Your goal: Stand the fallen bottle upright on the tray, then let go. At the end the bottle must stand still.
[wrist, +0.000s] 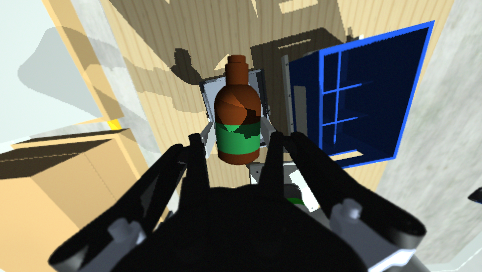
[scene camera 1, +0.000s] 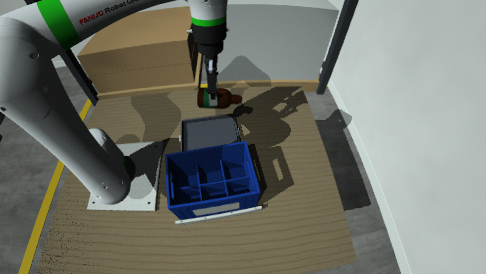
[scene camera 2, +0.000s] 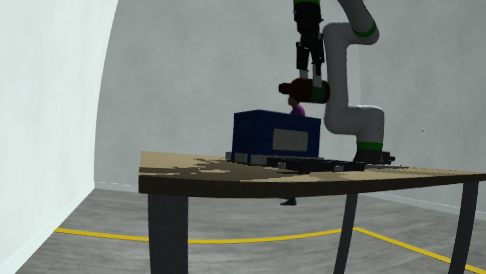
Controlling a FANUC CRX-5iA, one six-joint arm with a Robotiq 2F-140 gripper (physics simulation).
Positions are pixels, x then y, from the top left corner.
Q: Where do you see a blue divided crate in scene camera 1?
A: At 220,179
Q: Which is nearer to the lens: the blue divided crate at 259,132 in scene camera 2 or the shallow dark tray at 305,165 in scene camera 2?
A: The shallow dark tray.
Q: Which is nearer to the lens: the brown bottle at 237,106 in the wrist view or the shallow dark tray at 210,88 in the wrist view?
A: The brown bottle.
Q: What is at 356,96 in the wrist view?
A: A blue divided crate.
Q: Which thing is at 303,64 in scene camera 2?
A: My gripper.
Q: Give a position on a brown bottle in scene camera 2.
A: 301,89
